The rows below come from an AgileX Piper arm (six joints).
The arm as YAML. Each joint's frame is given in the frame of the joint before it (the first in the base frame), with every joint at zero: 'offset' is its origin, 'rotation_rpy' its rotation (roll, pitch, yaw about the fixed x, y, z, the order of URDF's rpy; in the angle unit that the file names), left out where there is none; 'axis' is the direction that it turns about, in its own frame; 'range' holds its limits. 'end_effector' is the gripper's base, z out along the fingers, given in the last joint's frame.
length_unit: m
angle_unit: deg
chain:
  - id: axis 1
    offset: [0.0, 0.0, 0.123]
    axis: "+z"
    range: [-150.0, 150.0]
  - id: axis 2
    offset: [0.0, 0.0, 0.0]
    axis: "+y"
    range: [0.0, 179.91]
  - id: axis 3
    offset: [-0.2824, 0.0, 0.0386]
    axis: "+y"
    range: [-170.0, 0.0]
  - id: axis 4
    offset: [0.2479, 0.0, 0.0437]
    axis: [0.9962, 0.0, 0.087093]
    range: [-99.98, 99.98]
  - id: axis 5
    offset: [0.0, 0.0, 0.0]
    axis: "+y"
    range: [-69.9, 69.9]
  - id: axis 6
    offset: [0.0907, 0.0, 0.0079]
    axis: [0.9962, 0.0, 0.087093]
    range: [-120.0, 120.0]
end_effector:
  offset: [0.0, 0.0, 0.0]
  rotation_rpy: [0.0, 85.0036, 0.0]
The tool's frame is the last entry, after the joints.
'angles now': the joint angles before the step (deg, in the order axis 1, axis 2, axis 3, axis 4, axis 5, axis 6). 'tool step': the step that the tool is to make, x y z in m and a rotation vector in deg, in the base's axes. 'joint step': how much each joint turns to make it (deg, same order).
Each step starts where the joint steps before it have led.
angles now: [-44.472 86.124 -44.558 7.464 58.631 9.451]
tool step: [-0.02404 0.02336 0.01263 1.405 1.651 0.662]
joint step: [0.051 -7.449 4.250 -0.617 5.371 0.294]
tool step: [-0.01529 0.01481 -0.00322 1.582 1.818 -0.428]
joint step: [0.000 -3.303 3.890 -0.184 1.754 0.714]
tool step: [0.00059 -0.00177 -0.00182 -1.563 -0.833 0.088]
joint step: [0.001 -0.049 0.387 -0.490 -2.040 -0.001]
